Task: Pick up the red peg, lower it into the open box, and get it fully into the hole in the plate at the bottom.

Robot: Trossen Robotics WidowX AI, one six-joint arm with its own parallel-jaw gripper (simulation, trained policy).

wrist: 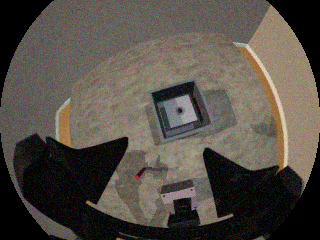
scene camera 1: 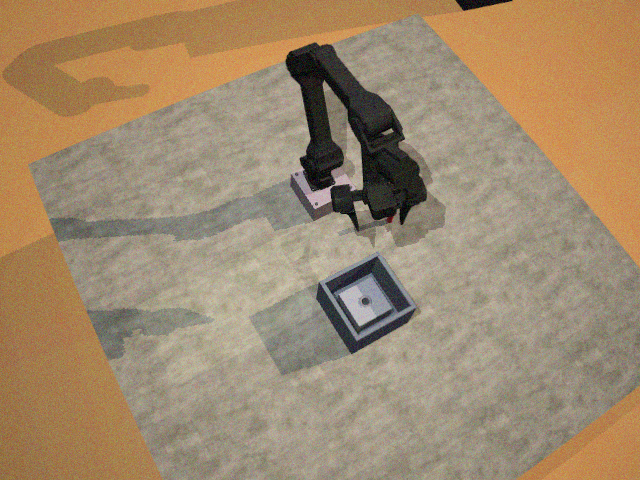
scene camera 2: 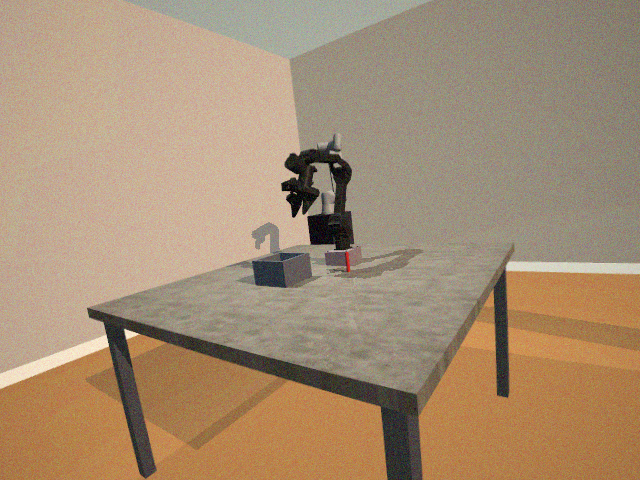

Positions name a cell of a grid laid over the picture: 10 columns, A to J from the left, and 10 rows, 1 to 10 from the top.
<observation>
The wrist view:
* my gripper: F7
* grey box: F4
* light plate: F5
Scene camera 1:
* my gripper: F5
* light plate: F7
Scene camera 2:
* my gripper: E5
</observation>
